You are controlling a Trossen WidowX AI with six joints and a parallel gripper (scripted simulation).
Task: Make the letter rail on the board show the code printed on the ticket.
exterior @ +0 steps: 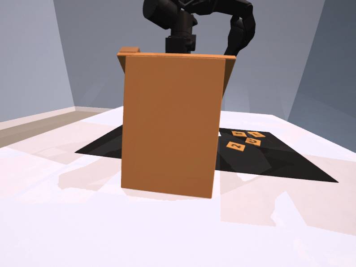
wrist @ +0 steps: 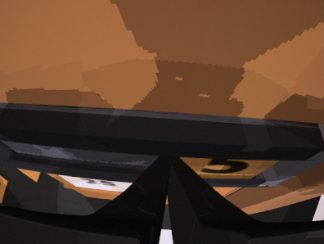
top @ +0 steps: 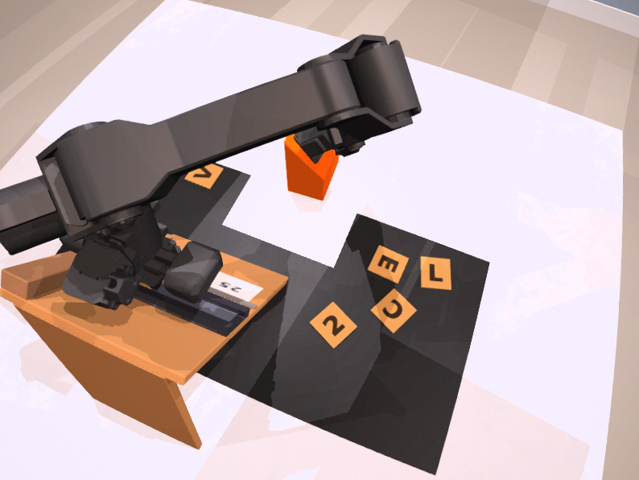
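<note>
Right now my gripper tip is 30 mm to the left of the tile marked 5. Round my gripper tip: black mat (160 mm behind, 60 mm to the left, 180 mm below); tile marked 2 (100 mm behind, 220 mm to the left, 180 mm below); white ticket (60 mm behind, 60 mm to the left, 80 mm below).
</note>
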